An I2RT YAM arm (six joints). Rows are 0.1 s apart.
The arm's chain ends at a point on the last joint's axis. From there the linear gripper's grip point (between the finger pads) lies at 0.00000 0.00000 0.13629 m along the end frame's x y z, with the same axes.
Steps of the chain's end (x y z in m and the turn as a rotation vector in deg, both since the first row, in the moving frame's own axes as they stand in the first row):
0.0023, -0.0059, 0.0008, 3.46, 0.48, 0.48
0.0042, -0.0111, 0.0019, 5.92, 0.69, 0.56
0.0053, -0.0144, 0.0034, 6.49, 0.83, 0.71
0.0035, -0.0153, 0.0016, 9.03, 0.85, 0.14
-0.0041, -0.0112, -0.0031, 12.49, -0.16, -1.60
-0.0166, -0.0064, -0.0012, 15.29, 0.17, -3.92
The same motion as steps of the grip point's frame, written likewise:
0.0035, -0.0141, 0.0005, 3.46, 0.48, 0.48
0.0059, -0.0251, 0.0012, 5.92, 0.69, 0.56
0.0074, -0.0298, 0.0025, 6.49, 0.83, 0.71
0.0055, -0.0367, -0.0001, 9.03, 0.85, 0.14
-0.0049, -0.0407, -0.0063, 12.49, -0.16, -1.60
-0.0174, -0.0423, -0.0060, 15.29, 0.17, -3.92

